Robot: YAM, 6 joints.
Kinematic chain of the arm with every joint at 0, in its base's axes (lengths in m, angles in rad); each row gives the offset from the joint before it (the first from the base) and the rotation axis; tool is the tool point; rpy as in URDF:
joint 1: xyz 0 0 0.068 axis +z
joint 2: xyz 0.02 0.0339 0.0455 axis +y
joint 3: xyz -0.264 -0.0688 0 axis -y
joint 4: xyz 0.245 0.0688 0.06 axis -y
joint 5: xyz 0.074 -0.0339 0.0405 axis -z
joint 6: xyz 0.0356 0 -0.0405 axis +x
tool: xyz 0 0 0 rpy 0 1.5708 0
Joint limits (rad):
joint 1: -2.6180..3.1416
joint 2: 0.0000..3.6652
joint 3: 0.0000..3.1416
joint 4: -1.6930..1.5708
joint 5: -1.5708..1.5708
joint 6: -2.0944..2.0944
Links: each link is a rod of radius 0.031 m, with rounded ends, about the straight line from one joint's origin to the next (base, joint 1, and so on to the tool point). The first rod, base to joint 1, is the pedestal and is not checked.
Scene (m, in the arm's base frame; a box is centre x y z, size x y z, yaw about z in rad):
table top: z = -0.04
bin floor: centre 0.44 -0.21 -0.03 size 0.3 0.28 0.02 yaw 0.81
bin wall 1: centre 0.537 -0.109 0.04 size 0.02 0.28 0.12 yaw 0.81
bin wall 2: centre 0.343 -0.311 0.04 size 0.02 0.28 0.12 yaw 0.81
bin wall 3: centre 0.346 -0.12 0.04 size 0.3 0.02 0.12 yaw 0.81
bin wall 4: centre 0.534 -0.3 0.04 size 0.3 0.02 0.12 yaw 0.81
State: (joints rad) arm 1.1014 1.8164 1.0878 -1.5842 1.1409 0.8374
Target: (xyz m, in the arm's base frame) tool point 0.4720 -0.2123 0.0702
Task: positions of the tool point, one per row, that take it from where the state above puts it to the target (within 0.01 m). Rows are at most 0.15 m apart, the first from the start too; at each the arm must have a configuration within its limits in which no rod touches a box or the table.
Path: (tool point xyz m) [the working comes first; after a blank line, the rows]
Joints at the target: -0.3631 2.6530 2.0963 -0.7519 1.0456 0.8374
Straight joint move there: touches bin wall 1, bin wall 3.

1: 0.2340 0.1986 0.1825
2: 0.3317 0.1514 0.1809
3: 0.4155 0.0618 0.1816
4: 0.4673 -0.0641 0.1850
5: 0.4720 -0.2123 0.1910
6: 0.4720 -0.2123 0.0702

